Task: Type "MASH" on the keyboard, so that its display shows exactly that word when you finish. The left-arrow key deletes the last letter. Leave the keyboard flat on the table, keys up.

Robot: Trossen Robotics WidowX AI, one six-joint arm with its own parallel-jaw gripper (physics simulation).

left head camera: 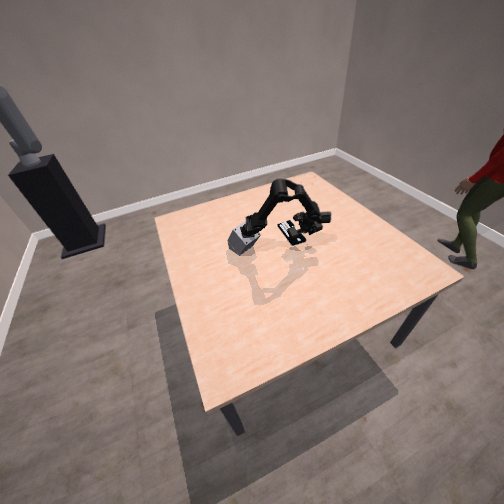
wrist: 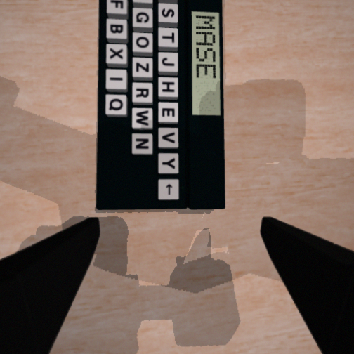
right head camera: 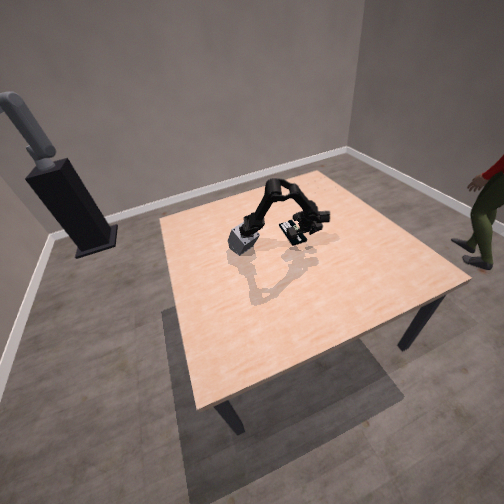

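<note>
The black keyboard (left head camera: pixel 285 227) (right head camera: pixel 286 226) (wrist: pixel 117 170) lies flat on the table, keys up. In the wrist view its display (wrist: pixel 206 65) reads "MASE". The H key (wrist: pixel 168 87), the E key (wrist: pixel 168 112) and the left-arrow key (wrist: pixel 168 189) show in the row beside the display. The A and M keys do not show in the wrist view, where the keyboard's upper part is cut off. My gripper (left head camera: pixel 304 232) (right head camera: pixel 303 232) (wrist: pixel 181 224) is open and empty, above the table. In the wrist view its fingertips appear just below the keyboard's arrow-key end, one to each side.
The arm's grey base (left head camera: pixel 243 240) (right head camera: pixel 243 240) stands on the wooden table (left head camera: pixel 300 325) (right head camera: pixel 300 325). A black pedestal (left head camera: pixel 57 205) (right head camera: pixel 72 207) with a grey arm stands on the floor at the left. A person (left head camera: pixel 470 215) (right head camera: pixel 485 215) stands beyond the table at the right.
</note>
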